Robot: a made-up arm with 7 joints. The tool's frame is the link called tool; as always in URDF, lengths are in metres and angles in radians.
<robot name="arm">
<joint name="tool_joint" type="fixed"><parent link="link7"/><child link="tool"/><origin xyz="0.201 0.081 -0.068" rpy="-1.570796 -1.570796 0"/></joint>
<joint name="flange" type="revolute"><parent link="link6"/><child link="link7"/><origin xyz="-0.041 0.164 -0.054" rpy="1.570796 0 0"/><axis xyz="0 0 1"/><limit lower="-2.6" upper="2.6" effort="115" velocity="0.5"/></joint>
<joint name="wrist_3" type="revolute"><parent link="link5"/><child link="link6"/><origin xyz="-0.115 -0.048 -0.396" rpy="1.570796 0 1.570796"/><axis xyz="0 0 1"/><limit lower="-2.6" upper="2.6" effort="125" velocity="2.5"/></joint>
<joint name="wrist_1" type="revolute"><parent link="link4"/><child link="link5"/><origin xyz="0.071 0.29 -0.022" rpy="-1.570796 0 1.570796"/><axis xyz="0 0 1"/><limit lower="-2.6" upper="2.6" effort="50" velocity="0.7"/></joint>
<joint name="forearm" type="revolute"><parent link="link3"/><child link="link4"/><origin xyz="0.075 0.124 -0.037" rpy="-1.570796 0 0"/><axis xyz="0 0 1"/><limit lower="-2.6" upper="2.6" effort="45" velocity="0.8"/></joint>
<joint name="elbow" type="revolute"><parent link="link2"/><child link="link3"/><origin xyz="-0.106 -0.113 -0.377" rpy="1.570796 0 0"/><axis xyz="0 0 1"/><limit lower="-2.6" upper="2.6" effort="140" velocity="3.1"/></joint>
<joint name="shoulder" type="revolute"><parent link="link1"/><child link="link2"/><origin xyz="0.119 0.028 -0.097" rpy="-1.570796 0 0"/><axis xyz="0 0 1"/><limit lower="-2.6" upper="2.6" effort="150" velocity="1.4"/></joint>
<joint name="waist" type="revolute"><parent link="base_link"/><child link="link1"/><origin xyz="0 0 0.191" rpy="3.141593 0 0"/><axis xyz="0 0 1"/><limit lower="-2.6" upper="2.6" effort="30" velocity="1.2"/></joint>
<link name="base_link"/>
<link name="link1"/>
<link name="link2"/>
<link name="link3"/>
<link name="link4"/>
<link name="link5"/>
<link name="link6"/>
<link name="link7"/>
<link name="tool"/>
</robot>
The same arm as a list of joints. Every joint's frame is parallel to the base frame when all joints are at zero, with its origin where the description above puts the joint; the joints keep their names.
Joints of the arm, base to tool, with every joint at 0 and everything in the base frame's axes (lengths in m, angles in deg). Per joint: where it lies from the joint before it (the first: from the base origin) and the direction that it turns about. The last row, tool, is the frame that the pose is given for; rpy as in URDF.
waist: xyz 0.0000 0.0000 0.1910 axis -z
shoulder: xyz 0.1190 -0.0280 0.0970 axis -y
elbow: xyz -0.1060 0.3770 -0.1130 axis -z
forearm: xyz 0.0750 -0.1240 0.0370 axis -y
wrist_1: xyz 0.0710 0.0220 0.2900 axis -x
wrist_3: xyz 0.3960 -0.0480 -0.1150 axis +z
flange: xyz -0.1640 -0.0410 -0.0540 axis +x
tool: xyz -0.0680 0.2010 0.0810 rpy 0.00 0.00 0.00
Joint limits (deg, base to tool): -148.97..148.97 -148.97..148.97 -148.97..148.97 -148.97..148.97 -148.97..148.97 -148.97..148.97 -148.97..148.97

